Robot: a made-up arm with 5 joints.
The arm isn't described. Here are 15 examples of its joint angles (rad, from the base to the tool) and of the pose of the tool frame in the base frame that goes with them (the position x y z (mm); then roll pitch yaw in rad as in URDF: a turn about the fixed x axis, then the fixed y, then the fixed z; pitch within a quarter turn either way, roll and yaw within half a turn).
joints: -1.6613 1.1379 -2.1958 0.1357 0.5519
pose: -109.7 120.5 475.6 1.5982 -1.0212 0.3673
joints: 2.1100 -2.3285 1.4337 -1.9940 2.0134
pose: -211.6 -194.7 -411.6 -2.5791 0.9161 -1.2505
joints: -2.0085 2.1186 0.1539 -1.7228 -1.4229
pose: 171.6 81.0 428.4 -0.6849 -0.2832 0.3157
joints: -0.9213 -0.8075 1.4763 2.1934 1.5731
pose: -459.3 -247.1 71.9 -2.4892 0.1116 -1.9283
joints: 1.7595 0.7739 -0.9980 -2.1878 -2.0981
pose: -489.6 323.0 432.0 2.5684 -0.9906 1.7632
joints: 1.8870 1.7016 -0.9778 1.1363 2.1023
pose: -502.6 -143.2 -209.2 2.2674 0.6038 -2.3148
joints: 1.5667 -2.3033 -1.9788 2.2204 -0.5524
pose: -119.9 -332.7 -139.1 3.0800 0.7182 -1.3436
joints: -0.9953 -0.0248 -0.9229 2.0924 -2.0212
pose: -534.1 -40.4 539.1 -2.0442 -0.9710 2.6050
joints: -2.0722 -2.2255 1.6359 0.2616 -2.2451
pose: -816.7 56.5 11.9 0.0365 0.5691 -2.3662
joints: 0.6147 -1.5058 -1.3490 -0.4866 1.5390
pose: -426.6 379.8 94.7 -2.8896 -0.1403 1.6165
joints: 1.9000 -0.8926 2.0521 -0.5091 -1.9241
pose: -242.6 -547.2 348.0 -0.0640 -0.3788 -0.6782
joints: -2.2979 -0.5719 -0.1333 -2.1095 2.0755
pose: -846.4 -77.0 94.6 0.3693 0.2539 -2.7424
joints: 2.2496 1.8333 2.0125 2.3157 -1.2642
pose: 80.0 -177.2 335.0 0.7991 -1.0419 0.3173
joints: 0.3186 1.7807 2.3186 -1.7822 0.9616
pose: -542.6 63.6 622.7 1.9435 -0.9083 2.9751
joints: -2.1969 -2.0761 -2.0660 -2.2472 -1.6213
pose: 103.2 -86.0 280.3 2.1289 -0.7762 -0.4969
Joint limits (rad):
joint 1: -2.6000..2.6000
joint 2: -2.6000..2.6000
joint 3: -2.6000..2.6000
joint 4: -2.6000..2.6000
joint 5: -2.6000..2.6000
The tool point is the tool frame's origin. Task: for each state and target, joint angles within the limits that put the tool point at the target. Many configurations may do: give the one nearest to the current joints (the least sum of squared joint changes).
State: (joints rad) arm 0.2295 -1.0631 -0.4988 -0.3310 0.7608
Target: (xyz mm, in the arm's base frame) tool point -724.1 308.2 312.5
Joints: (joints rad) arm 0.1237 -1.1962 0.0203 -0.9185 1.1114
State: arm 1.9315 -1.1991 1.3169 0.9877 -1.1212
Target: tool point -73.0 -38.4 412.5
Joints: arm 2.1756 -0.4509 1.0557 0.3452 -0.8849
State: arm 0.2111 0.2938 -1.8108 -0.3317 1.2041
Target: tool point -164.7 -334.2 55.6
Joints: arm -0.1574 0.6660 -2.2475 -0.4043 1.2966
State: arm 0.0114 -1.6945 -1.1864 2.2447 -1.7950
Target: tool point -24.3 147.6 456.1
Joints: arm -0.1457 -2.0784 -1.1789 1.6049 -1.8718
